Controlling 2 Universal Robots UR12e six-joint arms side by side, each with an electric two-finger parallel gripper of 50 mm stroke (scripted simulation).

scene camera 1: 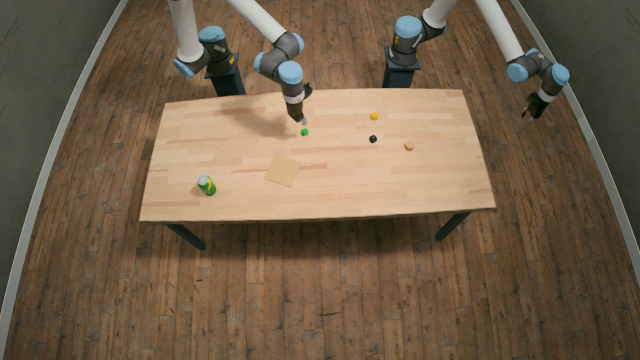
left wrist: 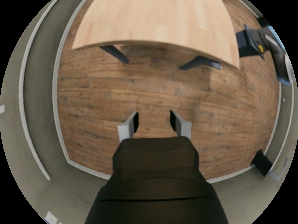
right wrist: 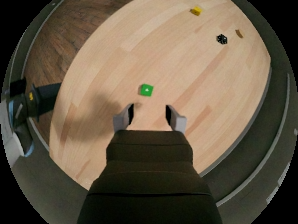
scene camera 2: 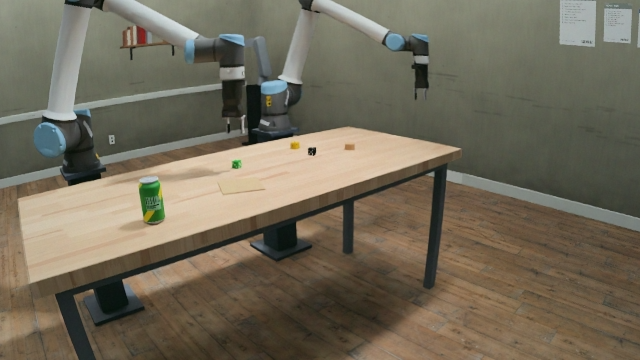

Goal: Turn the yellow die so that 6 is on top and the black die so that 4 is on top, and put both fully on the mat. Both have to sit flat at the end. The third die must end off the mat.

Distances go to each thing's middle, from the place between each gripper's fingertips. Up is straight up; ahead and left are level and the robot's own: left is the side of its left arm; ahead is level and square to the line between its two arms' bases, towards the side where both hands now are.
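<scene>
Tan mat [scene camera 1: 282,170], from my left hand: 1250 mm to the right, 160 mm ahead, 190 mm below. My right hand [scene camera 2: 235,132], from the mat: 16 cm above, 19 cm short of it, 10 cm to the left of it.
</scene>
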